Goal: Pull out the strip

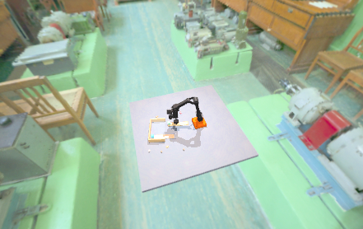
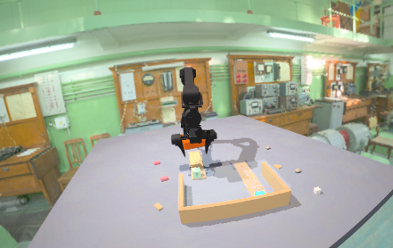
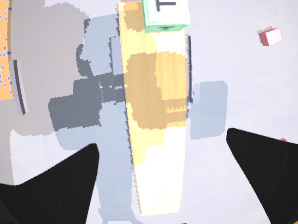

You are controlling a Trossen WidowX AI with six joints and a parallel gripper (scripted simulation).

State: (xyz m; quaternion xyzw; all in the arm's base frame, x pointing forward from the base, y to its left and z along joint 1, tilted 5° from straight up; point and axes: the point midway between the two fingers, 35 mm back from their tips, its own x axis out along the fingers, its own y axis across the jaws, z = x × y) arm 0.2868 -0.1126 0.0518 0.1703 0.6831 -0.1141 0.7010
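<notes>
My gripper tip is 2 cm past the strip, 1 cm to the right of it and 5 cm above it.
</notes>
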